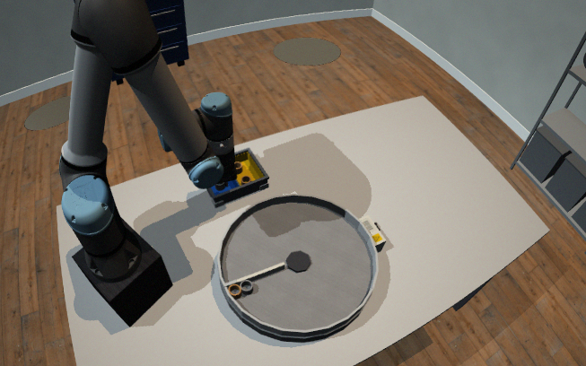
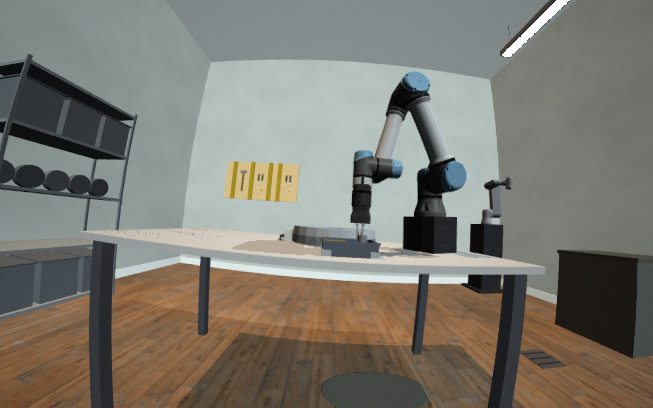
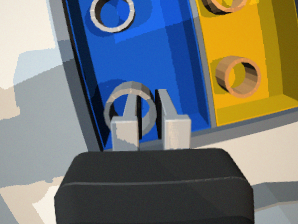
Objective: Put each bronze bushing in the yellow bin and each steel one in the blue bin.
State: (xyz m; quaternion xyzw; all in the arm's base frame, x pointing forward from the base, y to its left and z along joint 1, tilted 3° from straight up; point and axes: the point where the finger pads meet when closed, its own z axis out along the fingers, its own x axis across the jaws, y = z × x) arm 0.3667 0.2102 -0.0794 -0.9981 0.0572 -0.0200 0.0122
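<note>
The bin is 4 cm to the left of my hand, 4 cm below it and 4 cm ahead of it. The rest, counted from my hand: round grey turntable 33 cm to the right, 9 cm ahead, 1 cm below.
</note>
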